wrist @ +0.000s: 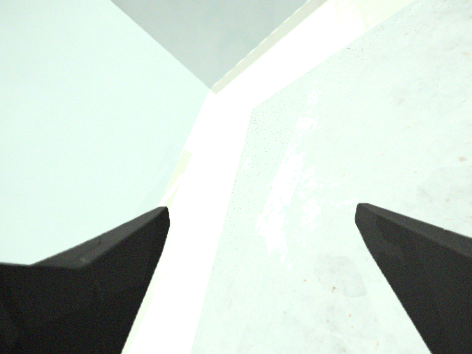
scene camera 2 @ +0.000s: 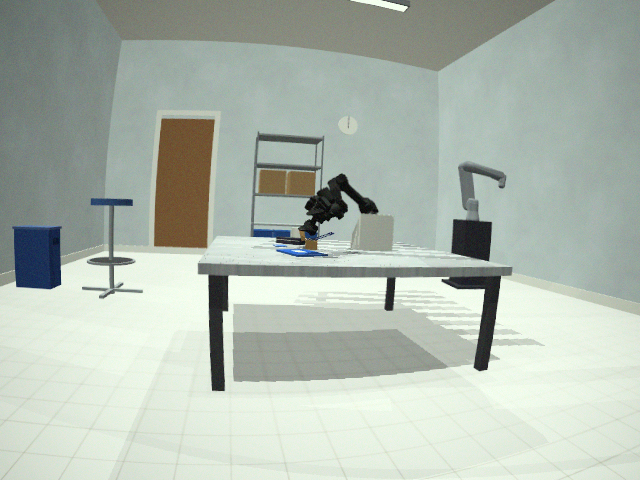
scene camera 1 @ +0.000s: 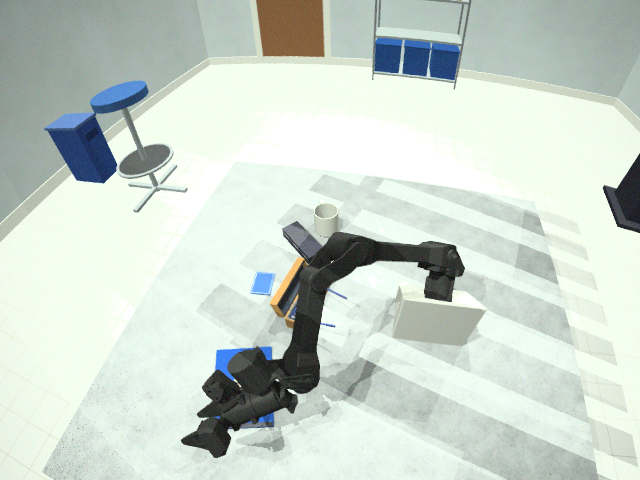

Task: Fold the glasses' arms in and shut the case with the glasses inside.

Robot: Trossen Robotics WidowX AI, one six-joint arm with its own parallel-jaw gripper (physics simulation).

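Places are measured from the arm's base along level axes (x back, y right, z up), in millimetres.
Pixels of known places: gripper, fingertip midpoint: [wrist: 261, 213] [scene camera 2: 302, 222] [scene camera 1: 190, 428]; arm's base at its link origin: [scene camera 2: 372, 222] [scene camera 1: 438, 297].
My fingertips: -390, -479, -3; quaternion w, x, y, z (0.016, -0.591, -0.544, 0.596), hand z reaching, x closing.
Observation:
Ahead of a thing's pixels: the offset from my fingertips to its top centre, as dx, dy, dz. "spot": to the spot under its first point.
The orange case {spot: +9, +371, -81} [scene camera 1: 279, 306] [scene camera 2: 311, 244] stands open on the table, with a dark lining, partly hidden behind the robot's arm in scene camera 1. The blue glasses lie at the case; one thin glasses arm [scene camera 1: 337, 293] and the other glasses arm [scene camera 1: 327, 325] stick out to the right, unfolded. The middle of the glasses is hidden. My gripper [scene camera 1: 191, 427] [wrist: 261, 213] is open and empty. It is in the air at the near left in scene camera 1, well apart from the case, and points away from it. The case does not show in the wrist view.
A blue book {spot: -84, +198, -136} [scene camera 1: 222, 357] lies under the gripper. A small blue card {-98, +457, -139} [scene camera 1: 263, 283] lies left of the case, and a dark box {-45, +640, -109} [scene camera 1: 301, 240] and a mug {spot: +14, +699, -73} [scene camera 1: 326, 222] stand beyond it. A big cream block [scene camera 1: 433, 321] [scene camera 2: 381, 232] stands at the arm's base.

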